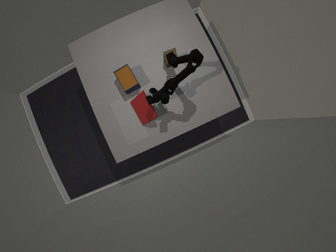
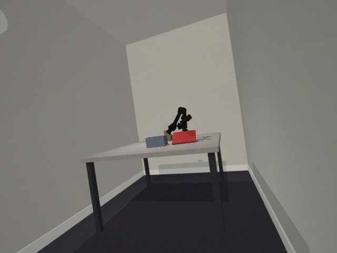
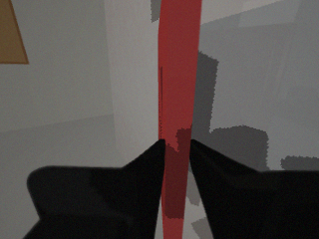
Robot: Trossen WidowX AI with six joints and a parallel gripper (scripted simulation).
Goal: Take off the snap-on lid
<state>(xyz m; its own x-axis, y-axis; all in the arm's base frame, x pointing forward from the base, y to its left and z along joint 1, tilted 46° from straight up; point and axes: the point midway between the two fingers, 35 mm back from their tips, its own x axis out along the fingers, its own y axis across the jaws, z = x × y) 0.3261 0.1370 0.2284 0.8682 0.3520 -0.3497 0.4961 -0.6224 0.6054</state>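
The red lid is 7 cm ahead of my gripper tip and 4 cm below it. From my gripper tip the other things lie so: storage box: 30 cm to the right, 6 cm ahead, 5 cm below.
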